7 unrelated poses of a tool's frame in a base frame.
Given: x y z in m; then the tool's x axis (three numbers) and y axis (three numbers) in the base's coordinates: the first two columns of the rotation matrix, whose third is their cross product.
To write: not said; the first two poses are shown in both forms.
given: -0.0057 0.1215 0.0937 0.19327 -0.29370 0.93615 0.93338 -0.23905 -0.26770
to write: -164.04 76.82 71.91 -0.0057 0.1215 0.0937
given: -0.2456 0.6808 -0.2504 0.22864 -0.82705 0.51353 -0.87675 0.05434 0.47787
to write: 137.06 135.45 -127.10 -0.2456 0.6808 -0.2504
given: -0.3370 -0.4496 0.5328 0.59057 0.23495 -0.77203 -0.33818 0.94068 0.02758
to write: 2.05 50.58 18.47 -0.3370 -0.4496 0.5328
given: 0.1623 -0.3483 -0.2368 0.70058 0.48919 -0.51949 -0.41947 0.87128 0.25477
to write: 26.12 35.35 3.91 0.1623 -0.3483 -0.2368
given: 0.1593 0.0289 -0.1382 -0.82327 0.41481 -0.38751 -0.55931 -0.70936 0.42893
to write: 47.90 35.31 99.66 0.1593 0.0289 -0.1382
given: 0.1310 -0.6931 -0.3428 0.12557 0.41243 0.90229 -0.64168 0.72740 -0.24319
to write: -164.92 69.15 -144.06 0.1310 -0.6931 -0.3428
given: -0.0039 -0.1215 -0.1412 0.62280 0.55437 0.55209 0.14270 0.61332 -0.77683
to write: -125.40 72.37 143.82 -0.0039 -0.1215 -0.1412
